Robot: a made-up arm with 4 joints.
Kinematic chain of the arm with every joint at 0, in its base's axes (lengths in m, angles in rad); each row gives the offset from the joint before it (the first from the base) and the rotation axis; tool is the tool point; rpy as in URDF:
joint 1: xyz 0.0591 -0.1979 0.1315 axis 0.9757 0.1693 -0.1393
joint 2: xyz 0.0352 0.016 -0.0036 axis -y
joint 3: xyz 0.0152 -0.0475 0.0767 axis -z
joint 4: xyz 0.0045 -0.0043 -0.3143 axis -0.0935 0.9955 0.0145
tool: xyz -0.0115 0.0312 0.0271 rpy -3.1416 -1.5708 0
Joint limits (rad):
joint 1: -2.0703..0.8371
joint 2: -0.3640..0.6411
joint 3: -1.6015..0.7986
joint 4: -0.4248..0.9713
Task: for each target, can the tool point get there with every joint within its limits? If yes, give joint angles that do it. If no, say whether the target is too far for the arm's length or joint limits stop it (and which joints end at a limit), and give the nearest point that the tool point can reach.
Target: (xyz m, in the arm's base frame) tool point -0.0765 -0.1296 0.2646
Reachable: no: joint limits stop it (at a limit: joint 1, joint 2, joint 3) | nearest point 0.0760 -0.3602 0.2620 | short by 0.276 m
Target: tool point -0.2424 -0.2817 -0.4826
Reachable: no: too far | nearest point 0.0021 -0.2180 -0.0742 | short by 0.480 m
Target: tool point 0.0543 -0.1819 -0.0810
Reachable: yes | joints 0.1307 -0.1222 -1.3284 0.7683
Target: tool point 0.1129 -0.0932 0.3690
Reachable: no: joint limits stop it (at a limit: joint 1, joint 2, joint 3, joint 4) | nearest point 0.2624 -0.2695 0.2499 | short by 0.260 m
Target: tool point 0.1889 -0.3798 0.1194
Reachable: yes | joints -1.4563 0.2168 -1.2747 0.6675
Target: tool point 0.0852 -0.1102 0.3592
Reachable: no: joint limits stop it (at a limit: joint 1, joint 3, joint 4) | nearest point 0.2105 -0.3189 0.2670 | short by 0.260 m
